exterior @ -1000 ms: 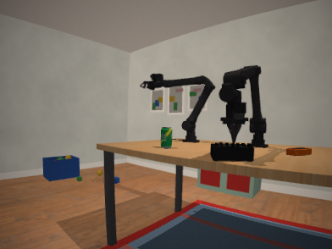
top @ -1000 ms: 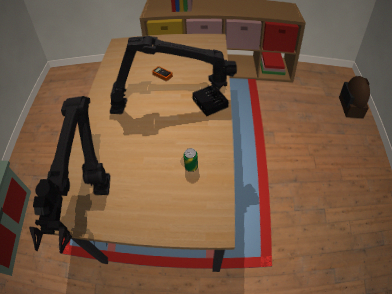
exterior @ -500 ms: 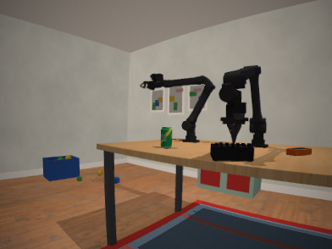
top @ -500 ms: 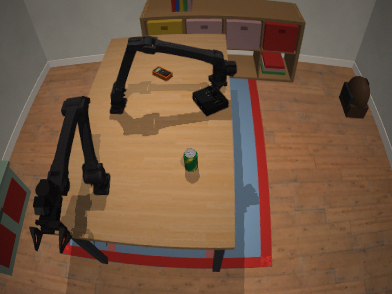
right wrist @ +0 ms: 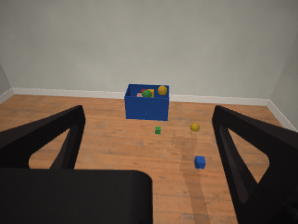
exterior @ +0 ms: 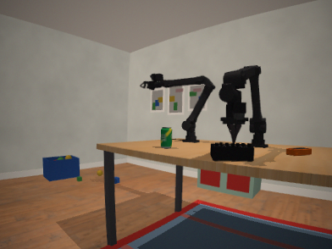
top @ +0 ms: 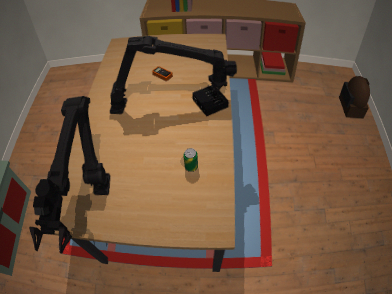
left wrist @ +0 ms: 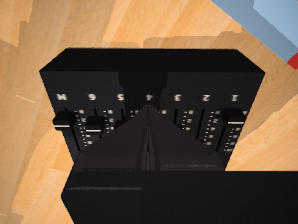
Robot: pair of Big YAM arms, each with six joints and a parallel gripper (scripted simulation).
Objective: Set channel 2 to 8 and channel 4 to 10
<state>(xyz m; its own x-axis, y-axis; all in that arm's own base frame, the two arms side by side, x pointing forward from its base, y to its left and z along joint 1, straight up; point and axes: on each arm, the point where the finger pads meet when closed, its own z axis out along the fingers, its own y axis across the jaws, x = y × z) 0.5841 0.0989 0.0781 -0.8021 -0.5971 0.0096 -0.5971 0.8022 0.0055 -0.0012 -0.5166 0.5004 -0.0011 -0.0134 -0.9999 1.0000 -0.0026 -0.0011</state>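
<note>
Right now my left hand is 1 cm to the left of the channel 4 cap, 1 cm past it and 1 cm above it. The rest, counted from my left hand: channel 3 knob (3 cm to the right, 1 cm below, 1 cm behind); channel 2 knob (6 cm to the right, 2 cm behind, 1 cm below).
</note>
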